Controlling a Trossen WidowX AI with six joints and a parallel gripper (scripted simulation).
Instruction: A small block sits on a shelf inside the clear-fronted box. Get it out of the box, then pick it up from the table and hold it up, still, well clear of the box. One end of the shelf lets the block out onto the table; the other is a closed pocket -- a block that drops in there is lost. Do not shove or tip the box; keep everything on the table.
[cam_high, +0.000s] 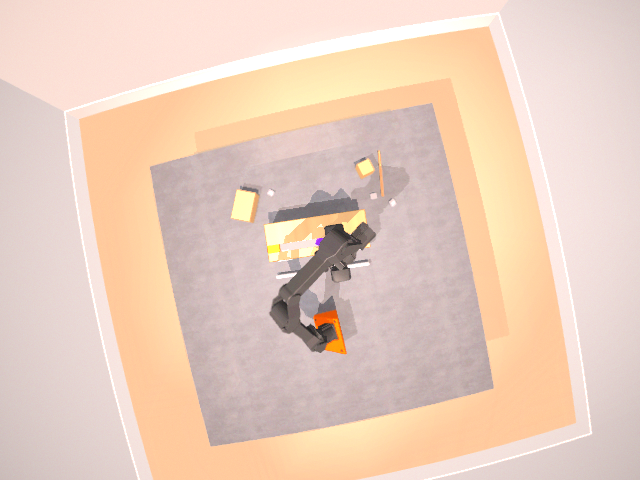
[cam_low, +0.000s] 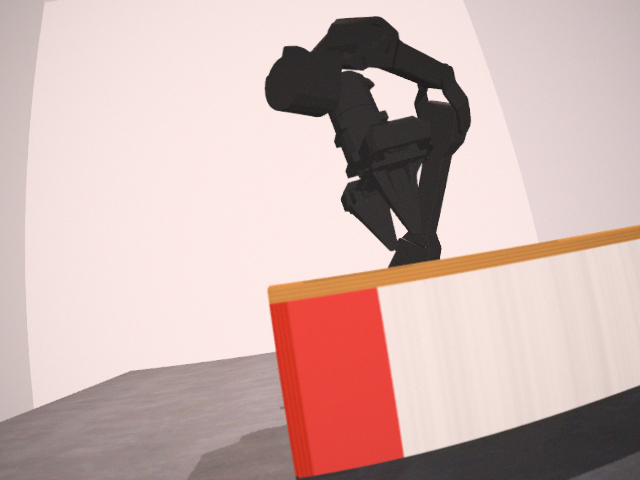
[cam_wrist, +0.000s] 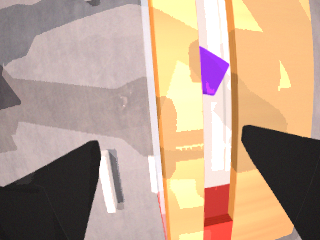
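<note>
Right now the purple block is 5 cm ahead of my gripper tip, 3 cm to the left of it and 8 cm below it. Also, from my gripper tip: thin orange stick (26 cm ahead, 30 cm to the right, 16 cm below); then clear-fronted box (4 cm ahead, 4 cm to the left, 10 cm below).
</note>
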